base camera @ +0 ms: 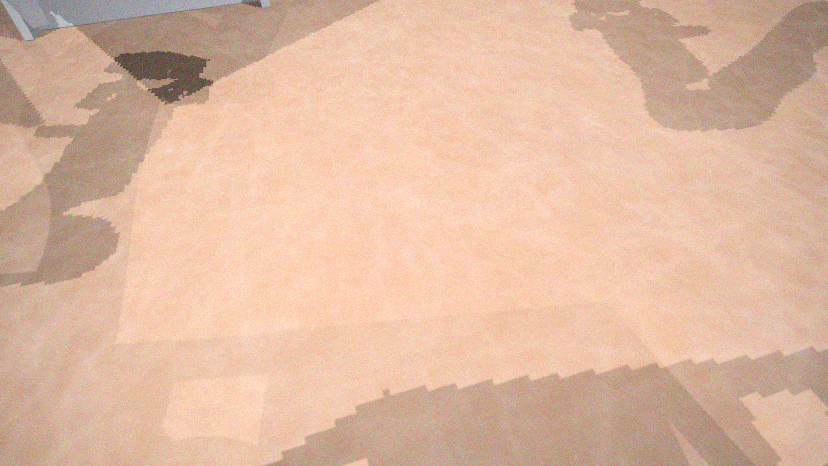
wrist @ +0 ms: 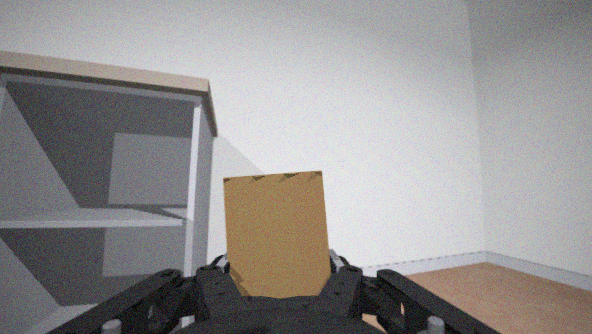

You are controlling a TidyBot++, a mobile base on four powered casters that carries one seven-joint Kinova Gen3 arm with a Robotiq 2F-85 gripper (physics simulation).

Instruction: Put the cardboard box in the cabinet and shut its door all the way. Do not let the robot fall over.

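Places are measured from the arm's base along level axes (x up, y back, z right), in millimetres.
Pixels of known places: gripper, fingertip midpoint: (wrist: 281,262).
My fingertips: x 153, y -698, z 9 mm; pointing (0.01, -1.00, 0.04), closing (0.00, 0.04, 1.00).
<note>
Behind a point stands the place of what it marks.
The cardboard box (wrist: 276,230) @[y -666, x 183, z 5 mm] is held between the two fingers of my gripper (wrist: 281,262) @[y -698, x 153, z 9 mm], low in the middle of the wrist view. My gripper is shut on it. The box and the gripper do not show in the base camera view. The cabinet (wrist: 199,190) @[y -1258, x 191, z -244 mm] stands at the left of the wrist view, with a light wooden top, grey walls and a middle shelf. Its front is open there, and the inside shows above and below the shelf. The box appears to the right of the cabinet's side wall and apart from it. The cabinet's door cannot be made out clearly.
A white wall (wrist: 375,125) @[y -1958, x 662, z 706 mm] rises behind the cabinet and meets another wall at the right, with a white baseboard (wrist: 440,260) @[y -2067, x -330, z 1274 mm] along the brown floor (wrist: 465,295) @[y -1678, x -396, z 1108 mm]. In the base camera view, part of a grey-white object (base camera: 144,12) @[y -1164, x -388, z -487 mm] shows at the top left, and shadows lie across the floor (base camera: 405,202) @[y -499, x -397, z 15 mm].
</note>
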